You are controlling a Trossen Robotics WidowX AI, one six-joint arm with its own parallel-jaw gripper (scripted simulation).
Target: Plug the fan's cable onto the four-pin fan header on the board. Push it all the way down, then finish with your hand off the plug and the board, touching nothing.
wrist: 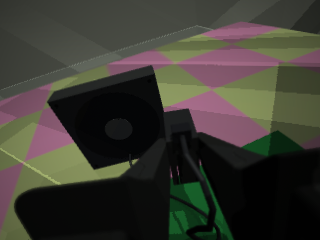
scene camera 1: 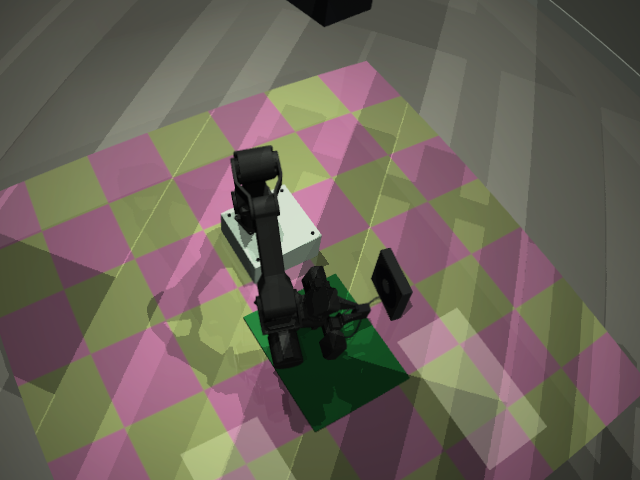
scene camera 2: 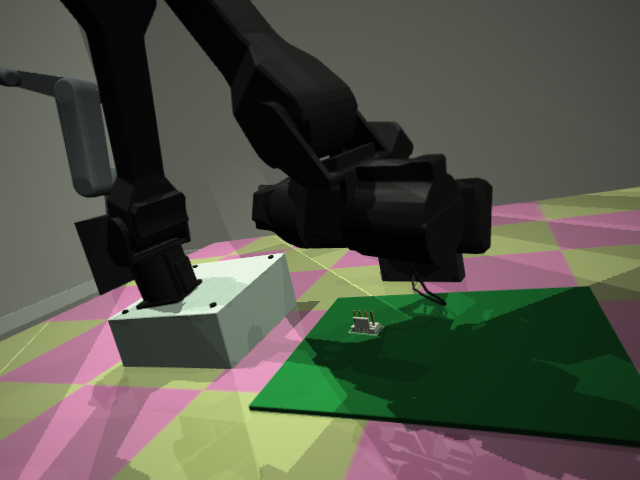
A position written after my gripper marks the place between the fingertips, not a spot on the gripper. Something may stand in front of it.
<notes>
In view: my gripper (scene camera 2: 425, 220), a dark fan plug (wrist: 179, 122), a black square fan (scene camera 1: 388, 278) and a green board (scene camera 1: 325, 390).
My gripper is seen too in the wrist view (wrist: 181, 142) and in scene camera 1 (scene camera 1: 359, 310). The black square fan also shows in the wrist view (wrist: 109, 118) and in scene camera 2 (scene camera 2: 454, 271).
</notes>
